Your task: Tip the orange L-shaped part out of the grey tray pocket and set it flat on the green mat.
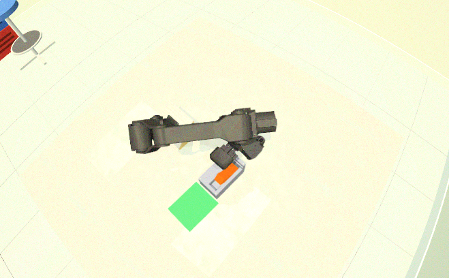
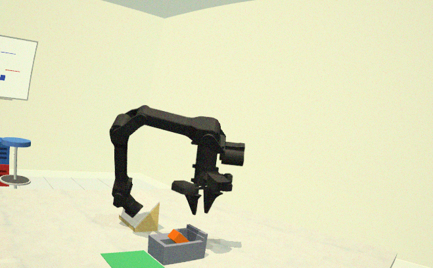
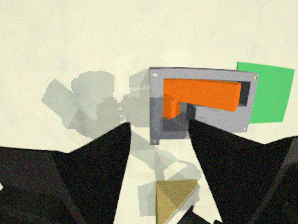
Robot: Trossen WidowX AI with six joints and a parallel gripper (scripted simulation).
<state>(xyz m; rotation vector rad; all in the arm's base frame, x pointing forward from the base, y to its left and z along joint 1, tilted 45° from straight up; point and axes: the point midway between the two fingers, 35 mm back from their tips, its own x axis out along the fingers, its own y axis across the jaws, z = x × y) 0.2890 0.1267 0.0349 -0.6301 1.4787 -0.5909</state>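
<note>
The orange L-shaped part lies 1 cm behind my gripper tip, 4 cm to the right of it and 10 cm below it. The rest, counted from my gripper tip: green mat: 1 cm behind, 22 cm to the right, 16 cm below.
</note>
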